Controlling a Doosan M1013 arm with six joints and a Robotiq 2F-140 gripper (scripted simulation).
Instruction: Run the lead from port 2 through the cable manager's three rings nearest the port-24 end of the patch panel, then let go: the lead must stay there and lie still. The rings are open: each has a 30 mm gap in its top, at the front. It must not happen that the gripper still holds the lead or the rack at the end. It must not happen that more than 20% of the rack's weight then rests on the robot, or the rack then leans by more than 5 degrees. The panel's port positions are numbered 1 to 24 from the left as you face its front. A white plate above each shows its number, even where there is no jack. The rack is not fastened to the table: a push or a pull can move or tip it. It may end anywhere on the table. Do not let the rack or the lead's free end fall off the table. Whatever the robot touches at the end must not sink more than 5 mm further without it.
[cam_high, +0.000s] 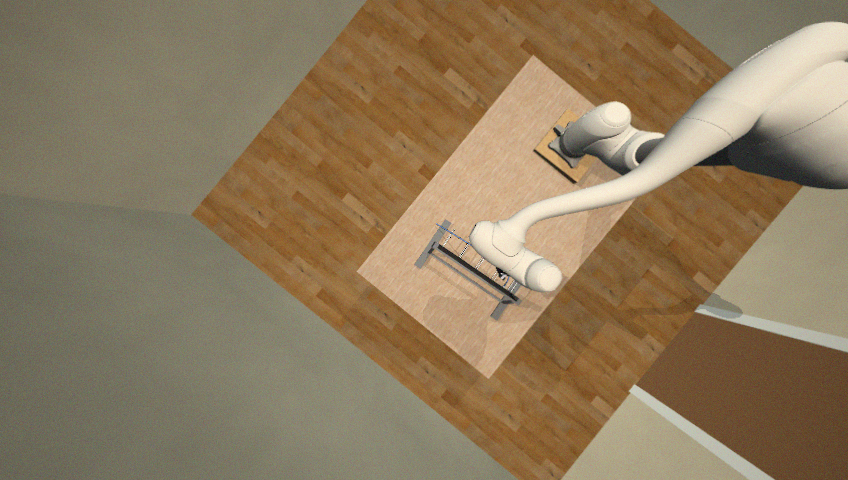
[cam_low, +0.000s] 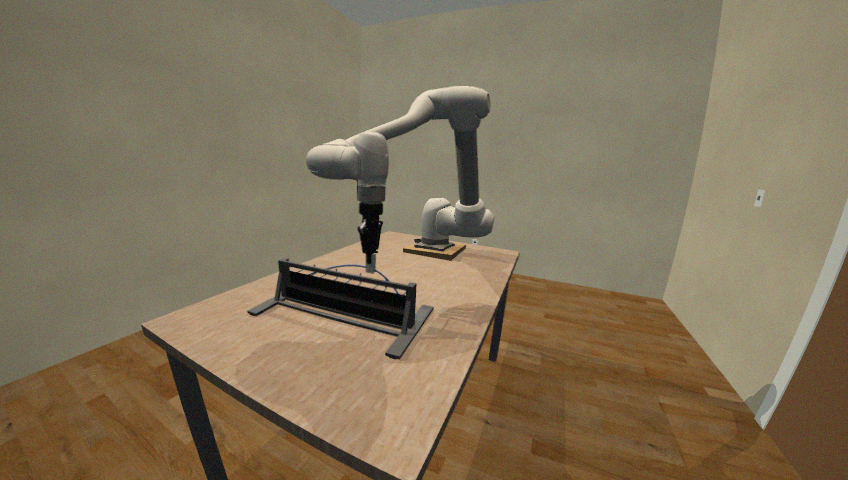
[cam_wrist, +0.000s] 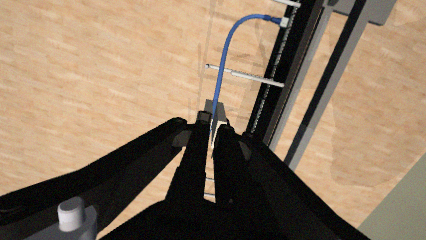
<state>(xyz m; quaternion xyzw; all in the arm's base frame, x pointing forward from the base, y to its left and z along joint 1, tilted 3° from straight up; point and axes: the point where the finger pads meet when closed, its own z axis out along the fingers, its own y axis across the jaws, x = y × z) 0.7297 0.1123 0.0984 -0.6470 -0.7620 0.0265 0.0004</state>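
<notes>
Now: hand 110 mm short of the rack, 30 mm to the left of it and 80 mm above it.
</notes>
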